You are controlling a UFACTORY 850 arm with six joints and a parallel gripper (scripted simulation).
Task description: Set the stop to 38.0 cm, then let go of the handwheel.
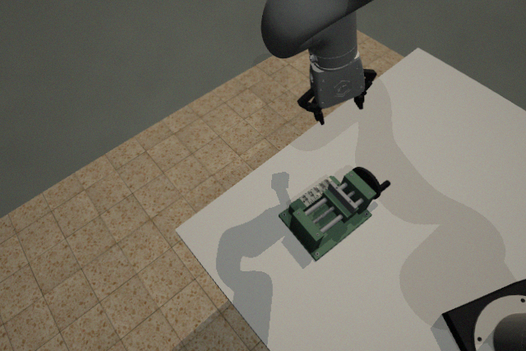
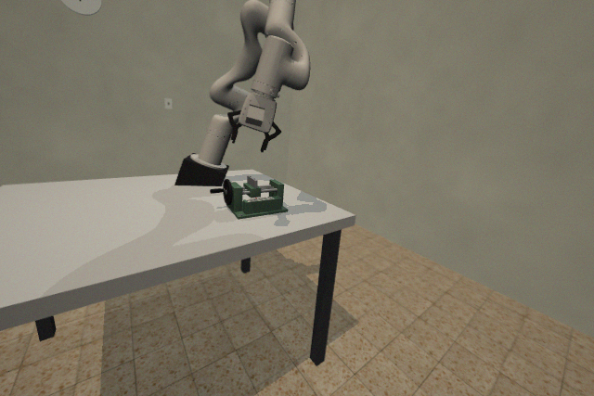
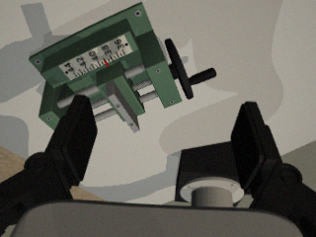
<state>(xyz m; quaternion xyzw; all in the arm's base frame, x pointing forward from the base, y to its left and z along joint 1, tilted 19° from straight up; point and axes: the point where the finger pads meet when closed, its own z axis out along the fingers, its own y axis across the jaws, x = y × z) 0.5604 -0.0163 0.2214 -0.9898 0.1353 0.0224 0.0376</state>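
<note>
My hand is 140 mm past the black handwheel, 60 mm to the left of it and 190 mm above it. Also, from my hand: stop block 110 mm behind, 50 mm to the left, 170 mm below.
</note>
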